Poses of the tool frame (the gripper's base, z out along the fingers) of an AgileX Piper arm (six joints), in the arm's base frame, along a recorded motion.
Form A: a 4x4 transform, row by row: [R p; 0 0 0 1], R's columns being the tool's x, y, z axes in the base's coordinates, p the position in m. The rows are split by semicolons.
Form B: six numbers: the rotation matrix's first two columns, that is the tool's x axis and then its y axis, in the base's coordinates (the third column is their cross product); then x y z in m. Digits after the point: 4 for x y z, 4 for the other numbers.
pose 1, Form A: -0.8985 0.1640 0.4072 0.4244; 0.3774 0.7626 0.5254 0.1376; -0.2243 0.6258 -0.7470 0.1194; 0 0 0 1
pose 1, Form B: -0.8985 0.3774 -0.2243 0.1640 0.7626 0.6258 0.4244 0.1376 0.1194
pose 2, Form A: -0.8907 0.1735 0.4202 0.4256; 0.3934 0.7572 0.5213 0.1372; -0.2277 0.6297 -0.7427 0.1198; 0 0 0 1
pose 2, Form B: -0.8907 0.3934 -0.2277 0.1735 0.7572 0.6297 0.4256 0.1372 0.1198
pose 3, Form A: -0.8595 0.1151 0.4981 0.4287; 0.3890 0.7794 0.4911 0.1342; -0.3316 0.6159 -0.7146 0.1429; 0 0 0 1
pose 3, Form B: -0.8595 0.3890 -0.3316 0.1151 0.7794 0.6159 0.4287 0.1342 0.1429
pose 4, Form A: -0.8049 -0.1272 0.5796 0.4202; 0.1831 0.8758 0.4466 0.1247; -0.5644 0.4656 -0.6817 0.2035; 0 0 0 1
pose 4, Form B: -0.8049 0.1831 -0.5644 -0.1272 0.8758 0.4656 0.4202 0.1247 0.2035
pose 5, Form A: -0.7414 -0.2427 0.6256 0.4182; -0.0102 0.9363 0.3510 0.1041; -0.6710 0.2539 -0.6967 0.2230; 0 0 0 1
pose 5, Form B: -0.7414 -0.0102 -0.6710 -0.2427 0.9363 0.2539 0.4182 0.1041 0.2230
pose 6, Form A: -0.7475 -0.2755 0.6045 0.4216; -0.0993 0.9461 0.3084 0.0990; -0.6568 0.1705 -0.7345 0.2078; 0 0 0 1
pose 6, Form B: -0.7475 -0.0993 -0.6568 -0.2755 0.9461 0.1705 0.4216 0.0990 0.2078
